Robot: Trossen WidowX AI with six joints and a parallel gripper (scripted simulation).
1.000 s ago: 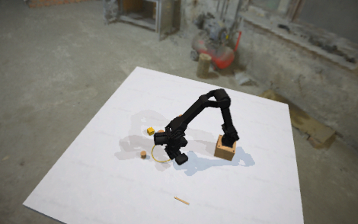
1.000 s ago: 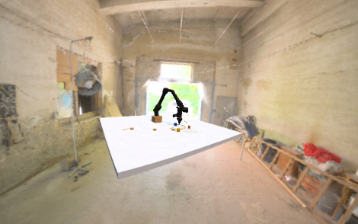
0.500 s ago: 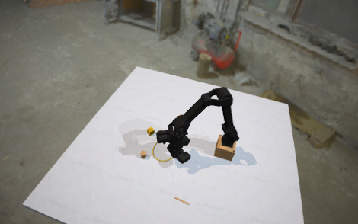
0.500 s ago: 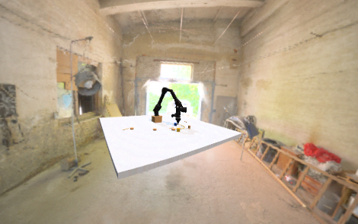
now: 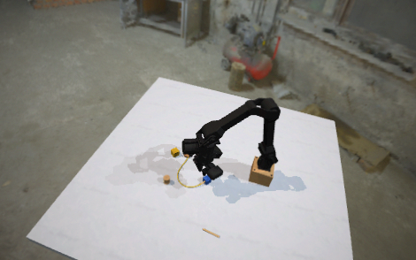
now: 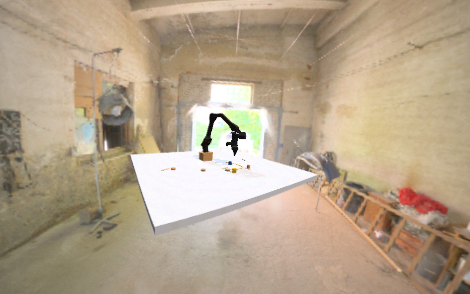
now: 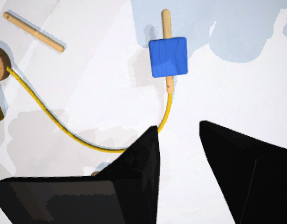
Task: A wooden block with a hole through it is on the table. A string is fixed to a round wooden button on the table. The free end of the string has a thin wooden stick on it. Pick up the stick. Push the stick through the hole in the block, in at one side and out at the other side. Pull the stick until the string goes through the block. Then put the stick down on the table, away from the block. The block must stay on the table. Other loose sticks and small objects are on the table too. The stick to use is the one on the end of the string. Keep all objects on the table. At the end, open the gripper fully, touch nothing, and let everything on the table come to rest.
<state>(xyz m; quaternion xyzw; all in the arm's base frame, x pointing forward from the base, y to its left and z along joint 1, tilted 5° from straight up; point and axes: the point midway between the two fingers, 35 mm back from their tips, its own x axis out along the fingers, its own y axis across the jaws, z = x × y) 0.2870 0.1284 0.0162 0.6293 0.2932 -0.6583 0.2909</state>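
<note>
Right now the blue block is 3 cm behind my gripper tip, 2 cm to the right of it and 7 cm below it. Also, from my gripper tip: loose stick: 10 cm behind, 23 cm to the left, 8 cm below; then round wooden button: 11 cm ahead, 17 cm to the right, 8 cm below; then yellow cube: 17 cm ahead, 15 cm to the right, 7 cm below.
</note>
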